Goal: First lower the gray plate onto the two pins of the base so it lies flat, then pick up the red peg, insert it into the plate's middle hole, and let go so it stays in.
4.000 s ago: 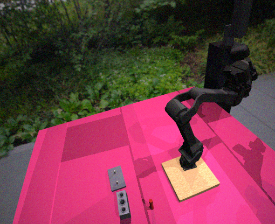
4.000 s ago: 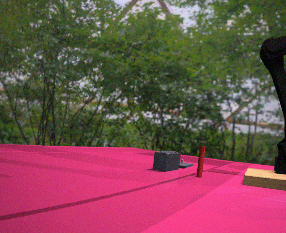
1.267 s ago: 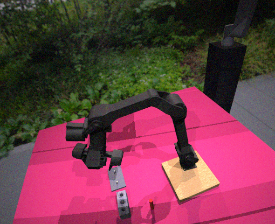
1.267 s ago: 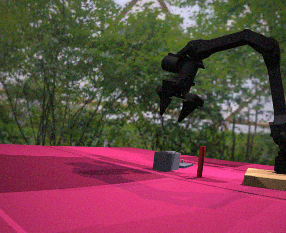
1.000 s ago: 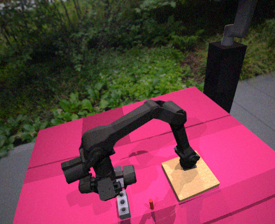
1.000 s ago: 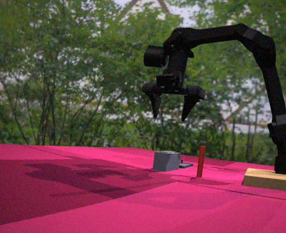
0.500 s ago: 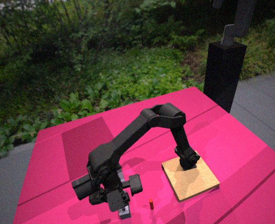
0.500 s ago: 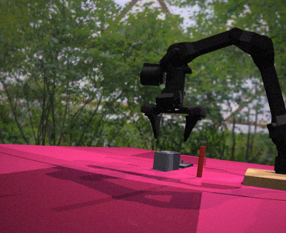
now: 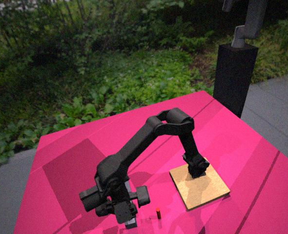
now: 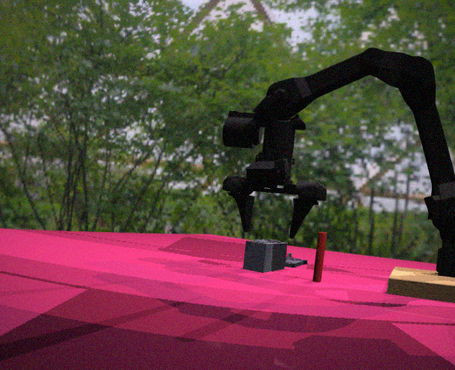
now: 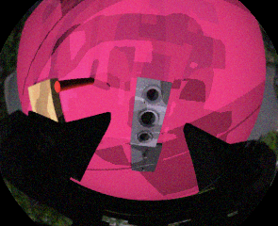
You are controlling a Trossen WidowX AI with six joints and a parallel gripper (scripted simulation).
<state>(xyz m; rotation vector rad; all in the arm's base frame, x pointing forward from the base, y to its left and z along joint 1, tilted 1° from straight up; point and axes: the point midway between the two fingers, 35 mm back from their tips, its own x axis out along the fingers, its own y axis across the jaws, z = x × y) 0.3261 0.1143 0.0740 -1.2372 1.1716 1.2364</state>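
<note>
Right now the gray plate is 2 cm below my gripper tip. From my gripper tip the other things lie so: red peg (11 cm behind, 3 cm to the left, 2 cm below); then base (14 cm to the right, 5 cm below, 2 cm ahead).
</note>
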